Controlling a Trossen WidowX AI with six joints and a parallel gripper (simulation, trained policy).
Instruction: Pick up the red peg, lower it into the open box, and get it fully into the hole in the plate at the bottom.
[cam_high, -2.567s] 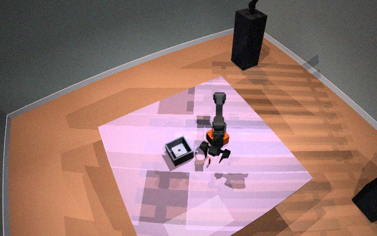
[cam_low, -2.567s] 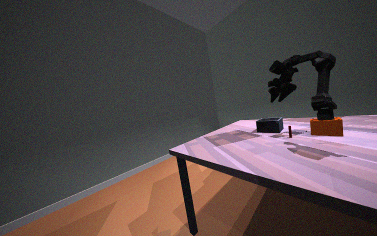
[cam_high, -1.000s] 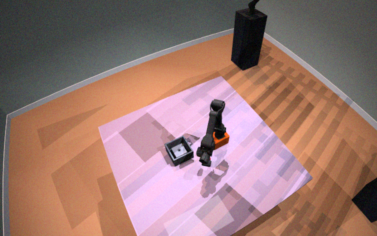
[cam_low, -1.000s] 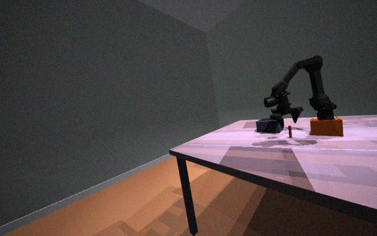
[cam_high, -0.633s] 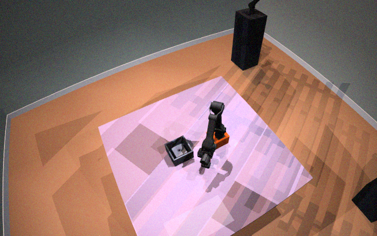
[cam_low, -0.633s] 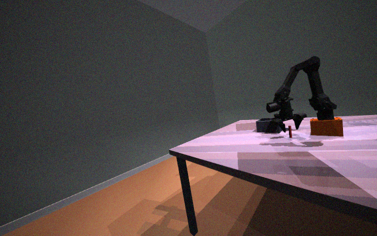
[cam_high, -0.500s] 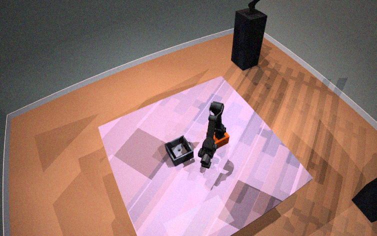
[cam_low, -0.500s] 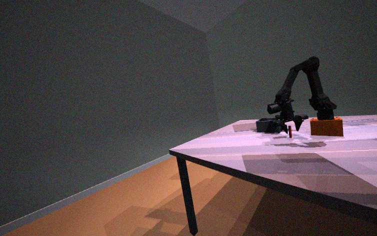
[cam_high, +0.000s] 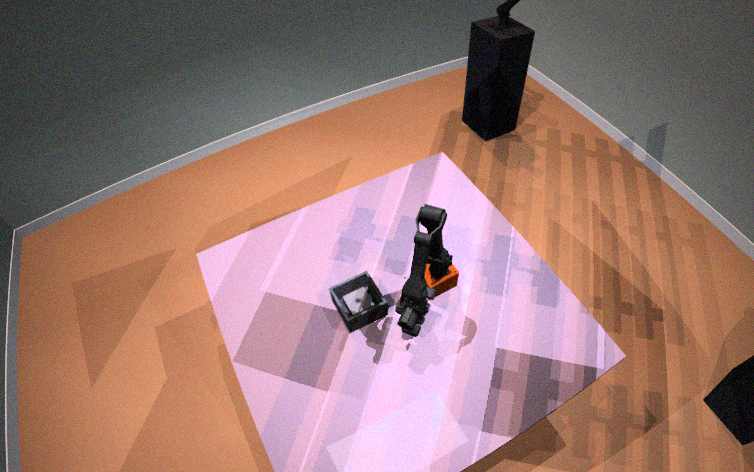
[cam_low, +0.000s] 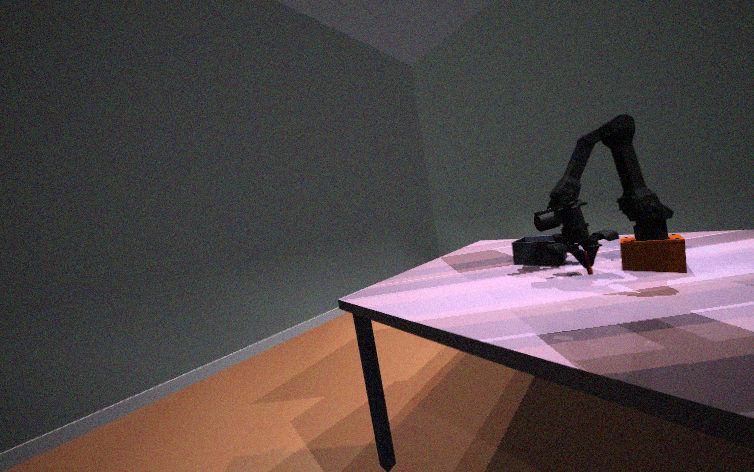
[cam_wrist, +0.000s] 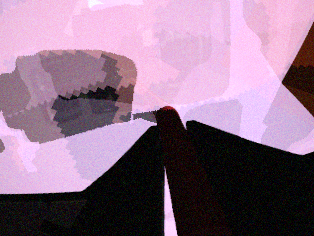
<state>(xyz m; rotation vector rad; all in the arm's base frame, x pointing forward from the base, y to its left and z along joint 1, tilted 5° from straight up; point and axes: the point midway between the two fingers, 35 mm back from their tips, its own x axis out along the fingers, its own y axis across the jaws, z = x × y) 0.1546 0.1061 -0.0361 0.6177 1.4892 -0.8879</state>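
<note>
Right now my gripper tip is 170 mm short of the grey plate, 170 mm to the left of it and 20 mm below it. The rest, counted from my gripper tip: red peg: 20 mm above; then dark box: 170 mm ahead, 170 mm to the right.
</note>
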